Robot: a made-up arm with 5 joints.
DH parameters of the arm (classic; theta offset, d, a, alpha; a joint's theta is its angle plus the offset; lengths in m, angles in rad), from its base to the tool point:
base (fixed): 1.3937 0 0.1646 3.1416
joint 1: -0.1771 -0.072 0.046 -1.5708
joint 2: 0 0.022 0.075 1.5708
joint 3: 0 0.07 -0.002 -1.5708
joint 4: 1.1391 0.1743 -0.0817 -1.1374
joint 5: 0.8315 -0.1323 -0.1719 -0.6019
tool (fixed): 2.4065 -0.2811 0 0
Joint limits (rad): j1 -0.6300..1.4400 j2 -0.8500..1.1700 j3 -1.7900..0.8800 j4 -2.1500..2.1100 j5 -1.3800..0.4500
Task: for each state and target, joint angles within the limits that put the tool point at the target. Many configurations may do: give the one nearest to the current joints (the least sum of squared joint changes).
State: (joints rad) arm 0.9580 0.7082 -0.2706 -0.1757 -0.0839
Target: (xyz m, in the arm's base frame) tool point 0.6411 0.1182 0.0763
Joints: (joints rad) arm 1.1518 0.6332 0.1330 -0.1096 0.3393
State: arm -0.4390 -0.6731 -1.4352 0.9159 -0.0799
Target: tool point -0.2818 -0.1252 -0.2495
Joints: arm -0.6251 -0.8500 -1.7900 0.4318 -0.6137
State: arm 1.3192 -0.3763 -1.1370 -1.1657 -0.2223
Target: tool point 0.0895 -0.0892 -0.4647
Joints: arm 1.4165 -0.4635 -1.1478 -1.1678 -0.2680
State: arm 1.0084 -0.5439 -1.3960 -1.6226 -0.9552
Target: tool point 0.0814 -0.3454 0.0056
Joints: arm 1.3344 -0.8190 -1.0521 -1.9815 -0.9340
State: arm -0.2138 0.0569 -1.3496 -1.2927 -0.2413
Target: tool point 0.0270 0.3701 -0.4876
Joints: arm -0.2887 -0.2752 -1.4454 -1.0894 0.2322
